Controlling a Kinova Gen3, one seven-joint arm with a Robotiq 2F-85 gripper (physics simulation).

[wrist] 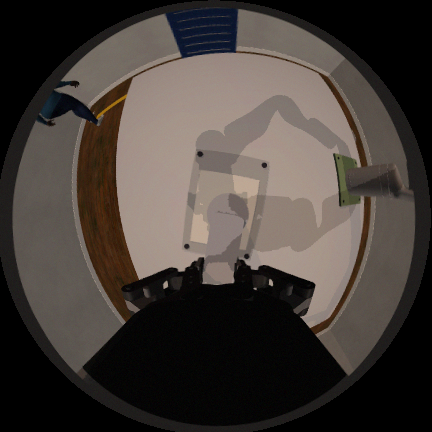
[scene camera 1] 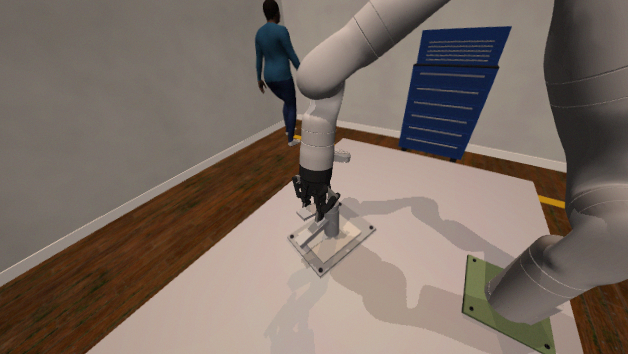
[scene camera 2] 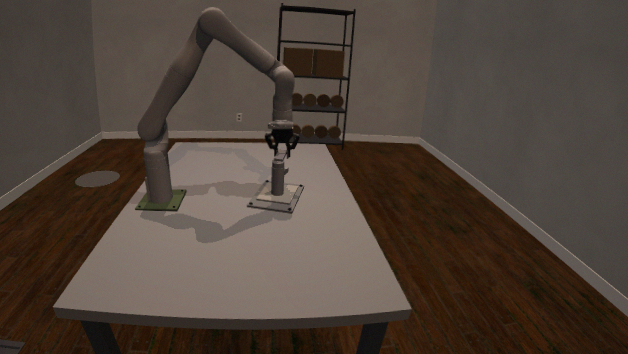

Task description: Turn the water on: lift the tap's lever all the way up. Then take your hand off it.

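Pixels of known places: gripper, between the fingertips: (wrist: 217, 263) (scene camera 1: 312, 216) (scene camera 2: 282, 157); arm's base, origin of its link: (wrist: 350, 181) (scene camera 1: 506, 300) (scene camera 2: 161, 197).
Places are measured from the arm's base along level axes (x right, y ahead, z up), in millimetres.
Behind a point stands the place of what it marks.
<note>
The grey tap (scene camera 1: 332, 223) {z 75, x -96, y 434 mm} (scene camera 2: 277, 179) {z 74, x -55, y 451 mm} (wrist: 237, 205) {z 137, x -69, y 440 mm} stands upright on a plate (scene camera 1: 350, 248) {z 0, x -94, y 372 mm} (scene camera 2: 270, 206) {z 0, x 23, y 430 mm} (wrist: 232, 164) {z 0, x 11, y 429 mm} bolted to the table. Its spout (scene camera 1: 314, 234) {z 73, x -156, y 454 mm} points to the lower left in scene camera 1. The pale flat lever (scene camera 1: 306, 214) {z 161, x -167, y 461 mm} (scene camera 2: 281, 155) {z 152, x -106, y 462 mm} (wrist: 220, 247) {z 153, x -110, y 460 mm} sits on top of the tap, above the spout. My gripper (scene camera 1: 312, 209) {z 129, x -144, y 465 mm} (scene camera 2: 282, 153) {z 129, x -144, y 465 mm} (wrist: 217, 263) {z 129, x -144, y 465 mm} points down and is shut on the lever, one finger on each side near its free end. The fingers partly hide the lever in scene camera 1, and its exact tilt is hard to tell.
The arm's green base plate (scene camera 1: 475, 285) {z 1, x -4, y 65 mm} (scene camera 2: 180, 197) {z 1, x -10, y 77 mm} (wrist: 341, 190) {z 1, x -36, y 75 mm} is on the same table. A person (scene camera 1: 272, 55) (wrist: 65, 102) is beyond the table's edge. A blue cabinet (scene camera 1: 450, 100) (wrist: 207, 32) and a shelf rack (scene camera 2: 351, 50) stand off the table.
</note>
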